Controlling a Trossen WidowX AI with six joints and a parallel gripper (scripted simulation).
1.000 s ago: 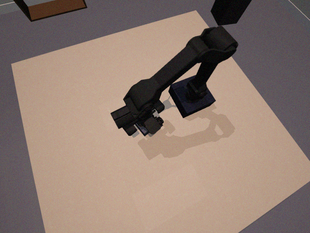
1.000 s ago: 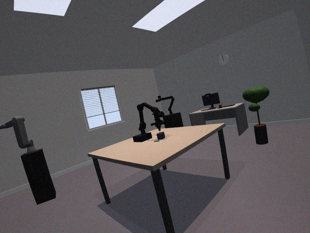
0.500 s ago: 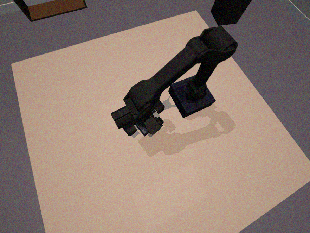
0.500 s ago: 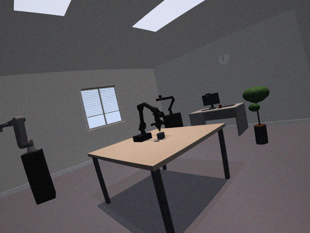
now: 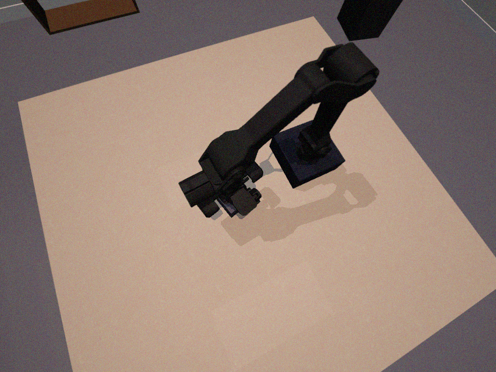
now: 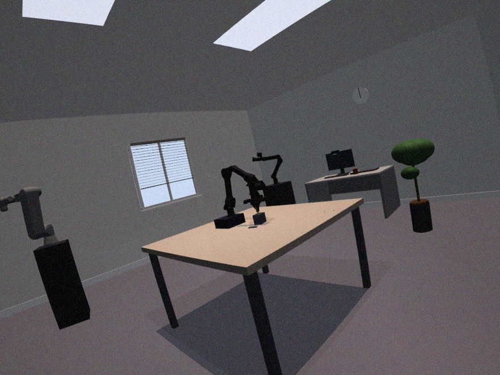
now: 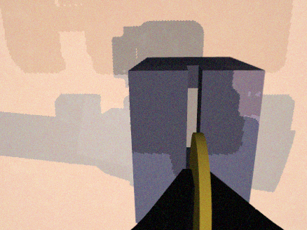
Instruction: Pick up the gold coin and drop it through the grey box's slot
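My gripper tip is now 1 cm below the gold coin.
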